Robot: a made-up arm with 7 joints.
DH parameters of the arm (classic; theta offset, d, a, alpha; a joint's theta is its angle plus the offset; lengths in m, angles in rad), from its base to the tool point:
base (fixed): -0.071 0 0 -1.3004
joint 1: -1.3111 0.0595 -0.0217 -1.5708
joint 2: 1.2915 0 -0.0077 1.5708
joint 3: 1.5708 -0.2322 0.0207 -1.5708
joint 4: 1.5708 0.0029 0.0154 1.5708
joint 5: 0 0.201 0 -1.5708
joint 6: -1.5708 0 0.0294 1.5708
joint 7: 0 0 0 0
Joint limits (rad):
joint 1: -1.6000..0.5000
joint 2: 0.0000..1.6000
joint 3: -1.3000..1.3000
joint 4: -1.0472..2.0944
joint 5: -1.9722..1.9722
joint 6: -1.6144..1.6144
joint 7: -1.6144..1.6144
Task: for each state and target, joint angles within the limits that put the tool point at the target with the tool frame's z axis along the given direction. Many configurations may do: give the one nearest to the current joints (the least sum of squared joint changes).
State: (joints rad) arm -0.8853 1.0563 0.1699 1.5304 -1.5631 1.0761 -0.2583
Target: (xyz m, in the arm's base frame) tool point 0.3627 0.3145 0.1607 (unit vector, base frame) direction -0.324 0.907 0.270
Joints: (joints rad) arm -1.6000 1.0245 0.2014 0.9528 -1.6755 0.3598 -0.2583
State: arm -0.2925 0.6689 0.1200 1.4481 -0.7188 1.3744 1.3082
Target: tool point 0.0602 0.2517 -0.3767 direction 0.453 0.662 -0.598
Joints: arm -0.0405 0.3080 0.6214 0.7651 -1.1702 1.4939 1.3082
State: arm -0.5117 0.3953 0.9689 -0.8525 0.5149 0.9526 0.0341
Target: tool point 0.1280 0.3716 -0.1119 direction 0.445 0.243 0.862
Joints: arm -0.3866 0.4537 1.2019 -0.1151 0.4788 0.9580 0.0341
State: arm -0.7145 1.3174 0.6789 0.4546 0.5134 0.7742 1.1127
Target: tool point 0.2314 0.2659 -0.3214 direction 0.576 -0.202 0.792
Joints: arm -0.3956 0.3381 0.5265 0.7138 0.2658 0.0226 1.1127
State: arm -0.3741 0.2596 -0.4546 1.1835 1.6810 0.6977 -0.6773
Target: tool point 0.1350 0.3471 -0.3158 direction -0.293 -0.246 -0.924
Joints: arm -0.1494 0.8866 -0.4205 0.8475 1.7048 0.4511 -0.6773
